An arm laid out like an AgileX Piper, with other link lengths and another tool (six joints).
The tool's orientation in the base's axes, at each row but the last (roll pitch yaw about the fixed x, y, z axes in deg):
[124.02, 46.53, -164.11]
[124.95, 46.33, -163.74]
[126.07, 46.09, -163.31]
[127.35, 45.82, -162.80]
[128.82, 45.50, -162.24]
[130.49, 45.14, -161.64]
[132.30, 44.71, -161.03]
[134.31, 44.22, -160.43]
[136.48, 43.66, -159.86]
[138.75, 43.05, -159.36]
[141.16, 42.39, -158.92]
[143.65, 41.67, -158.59]
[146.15, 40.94, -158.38]
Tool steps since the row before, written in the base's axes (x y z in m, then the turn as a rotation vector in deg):
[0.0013, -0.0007, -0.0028, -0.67, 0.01, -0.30]
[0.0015, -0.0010, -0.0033, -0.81, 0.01, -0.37]
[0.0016, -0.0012, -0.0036, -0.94, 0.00, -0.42]
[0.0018, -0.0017, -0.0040, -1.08, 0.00, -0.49]
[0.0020, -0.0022, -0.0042, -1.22, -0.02, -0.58]
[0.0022, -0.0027, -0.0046, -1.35, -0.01, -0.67]
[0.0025, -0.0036, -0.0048, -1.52, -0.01, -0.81]
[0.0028, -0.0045, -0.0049, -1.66, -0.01, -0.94]
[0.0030, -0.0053, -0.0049, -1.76, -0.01, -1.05]
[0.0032, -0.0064, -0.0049, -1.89, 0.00, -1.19]
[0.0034, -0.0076, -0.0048, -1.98, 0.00, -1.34]
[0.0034, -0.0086, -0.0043, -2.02, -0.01, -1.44]
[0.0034, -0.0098, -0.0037, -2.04, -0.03, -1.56]
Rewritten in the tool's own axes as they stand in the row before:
[0.0013, -0.0028, 0.0007, 0.66, 0.32, 0.01]
[0.0016, -0.0033, 0.0007, 0.80, 0.39, 0.02]
[0.0018, -0.0037, 0.0007, 0.93, 0.45, 0.01]
[0.0020, -0.0042, 0.0005, 1.07, 0.51, 0.01]
[0.0021, -0.0047, 0.0003, 1.23, 0.55, 0.01]
[0.0024, -0.0052, 0.0002, 1.38, 0.60, 0.03]
[0.0025, -0.0060, -0.0003, 1.59, 0.65, 0.06]
[0.0026, -0.0067, -0.0007, 1.78, 0.68, 0.10]
[0.0027, -0.0073, -0.0011, 1.92, 0.70, 0.13]
[0.0028, -0.0080, -0.0016, 2.10, 0.72, 0.19]
[0.0029, -0.0089, -0.0022, 2.27, 0.72, 0.25]
[0.0028, -0.0094, -0.0029, 2.36, 0.69, 0.29]
[0.0028, -0.0100, -0.0037, 2.46, 0.64, 0.34]

